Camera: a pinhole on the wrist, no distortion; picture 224 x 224 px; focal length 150.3 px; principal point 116.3 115.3 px. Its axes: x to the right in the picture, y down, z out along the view. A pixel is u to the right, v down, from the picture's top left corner.
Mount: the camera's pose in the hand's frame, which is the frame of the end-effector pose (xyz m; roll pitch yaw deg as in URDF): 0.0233 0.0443 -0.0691 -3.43 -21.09 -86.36
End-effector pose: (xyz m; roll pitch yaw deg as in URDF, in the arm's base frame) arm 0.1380 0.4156 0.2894 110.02 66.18 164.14
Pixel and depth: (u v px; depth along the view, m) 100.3 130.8 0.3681
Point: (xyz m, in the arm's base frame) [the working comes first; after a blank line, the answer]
In the camera's frame: -0.0392 0.0380 0.3681

0.0954 0.7560 0.2694
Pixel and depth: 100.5 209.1 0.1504
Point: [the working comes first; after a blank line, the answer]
In the camera's frame: -0.0158 0.0939 0.1504

0.0382 0.5444 0.2145
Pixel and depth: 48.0 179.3 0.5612
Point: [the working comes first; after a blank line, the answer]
In the camera's frame: -0.2550 0.2390 0.5612

-0.1344 1.0095 0.1846
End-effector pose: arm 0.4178 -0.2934 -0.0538 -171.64 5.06 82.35
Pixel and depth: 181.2 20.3 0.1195
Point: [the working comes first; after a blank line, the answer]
In the camera's frame: 0.0516 -0.0755 0.1195

0.4374 -0.3470 -0.1192
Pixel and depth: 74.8 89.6 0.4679
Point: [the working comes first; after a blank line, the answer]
In the camera's frame: -0.1292 -0.0800 0.4679

0.6848 -0.4093 -0.4175
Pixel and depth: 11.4 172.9 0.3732
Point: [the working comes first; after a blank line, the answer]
In the camera's frame: -0.2605 0.1430 0.3732

0.8310 -0.2049 -0.3045
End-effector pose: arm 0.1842 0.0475 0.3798 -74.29 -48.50 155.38
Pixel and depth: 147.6 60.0 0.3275
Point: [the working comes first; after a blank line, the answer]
In the camera's frame: 0.0682 -0.1205 0.3275

0.1025 -0.2261 0.3070
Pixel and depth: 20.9 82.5 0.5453
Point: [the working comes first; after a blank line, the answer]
In the camera's frame: -0.3461 -0.1190 0.5453

-0.2572 -0.2565 0.0090
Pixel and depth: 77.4 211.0 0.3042
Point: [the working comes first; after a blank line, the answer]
In the camera's frame: -0.0787 0.1937 0.3042

-0.1694 -0.0461 0.4278
